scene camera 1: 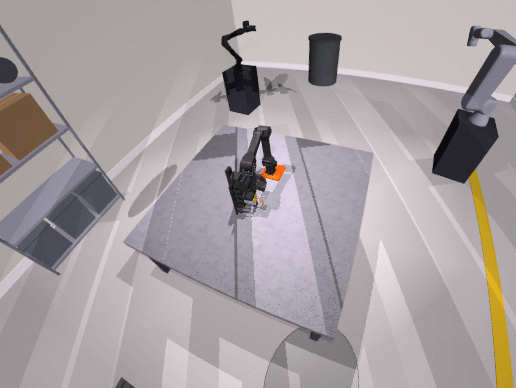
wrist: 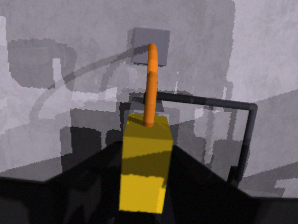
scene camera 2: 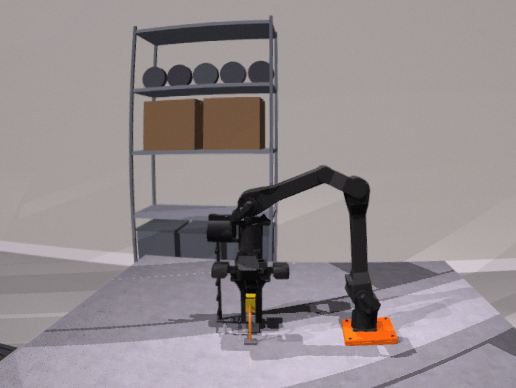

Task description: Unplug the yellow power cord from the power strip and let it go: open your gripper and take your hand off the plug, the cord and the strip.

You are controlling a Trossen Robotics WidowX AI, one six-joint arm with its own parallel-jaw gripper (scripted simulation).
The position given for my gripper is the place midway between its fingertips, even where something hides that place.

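Note:
My gripper (scene camera 2: 250, 301) is visible; the wrist view likewise shows my gripper (wrist: 146, 150).

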